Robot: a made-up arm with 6 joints.
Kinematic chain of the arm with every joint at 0, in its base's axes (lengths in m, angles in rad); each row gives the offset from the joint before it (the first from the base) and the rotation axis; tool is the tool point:
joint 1: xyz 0 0 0.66 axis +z
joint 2: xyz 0.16 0 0 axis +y
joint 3: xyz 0 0 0.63 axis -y
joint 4: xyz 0 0 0.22 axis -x
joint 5: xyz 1.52 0 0 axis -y
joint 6: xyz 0.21 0 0 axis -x
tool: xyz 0 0 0
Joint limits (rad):
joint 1: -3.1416..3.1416
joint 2: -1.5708..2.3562
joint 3: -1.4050..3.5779
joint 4: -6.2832..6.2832
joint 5: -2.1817..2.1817
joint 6: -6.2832..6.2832
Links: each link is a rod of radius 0.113 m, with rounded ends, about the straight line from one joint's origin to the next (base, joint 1, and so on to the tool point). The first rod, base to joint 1, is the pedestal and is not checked.
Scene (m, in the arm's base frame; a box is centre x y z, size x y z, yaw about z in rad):
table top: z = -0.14
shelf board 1: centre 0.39 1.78 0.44 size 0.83 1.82 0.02 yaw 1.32
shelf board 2: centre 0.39 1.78 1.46 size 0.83 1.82 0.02 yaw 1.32
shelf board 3: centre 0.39 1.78 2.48 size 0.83 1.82 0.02 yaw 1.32
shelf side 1: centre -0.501 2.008 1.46 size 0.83 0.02 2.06 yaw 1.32
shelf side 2: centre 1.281 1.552 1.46 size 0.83 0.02 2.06 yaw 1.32
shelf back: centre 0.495 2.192 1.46 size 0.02 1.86 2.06 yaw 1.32
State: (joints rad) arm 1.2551 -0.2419 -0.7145 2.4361 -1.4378 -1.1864
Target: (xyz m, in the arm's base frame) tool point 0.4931 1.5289 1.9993
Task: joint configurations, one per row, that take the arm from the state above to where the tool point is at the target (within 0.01 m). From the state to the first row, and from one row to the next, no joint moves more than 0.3 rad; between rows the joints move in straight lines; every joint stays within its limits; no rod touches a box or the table.
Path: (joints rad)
1: 1.2443 -0.4790 -0.9015 2.4009 -1.6637 -1.1864
2: 1.2335 -0.7161 -1.0884 2.3658 -1.8895 -1.1864
3: 1.2227 -0.9533 -1.2754 2.3306 -2.1154 -1.1864
4: 1.2545 -0.8867 -1.0473 2.3640 -1.9592 -1.1864
5: 1.2864 -0.8200 -0.8192 2.3975 -1.8030 -1.1864
6: 1.3182 -0.7534 -0.5911 2.4309 -1.6468 -1.1864
7: 1.3500 -0.6868 -0.3631 2.4644 -1.4906 -1.1864
8: 1.3425 -0.4811 -0.1937 2.4870 -1.3807 -1.1864
9: 1.3350 -0.2753 -0.0243 2.5096 -1.2707 -1.1864
10: 1.3275 -0.0695 0.1451 2.5321 -1.1608 -1.1864

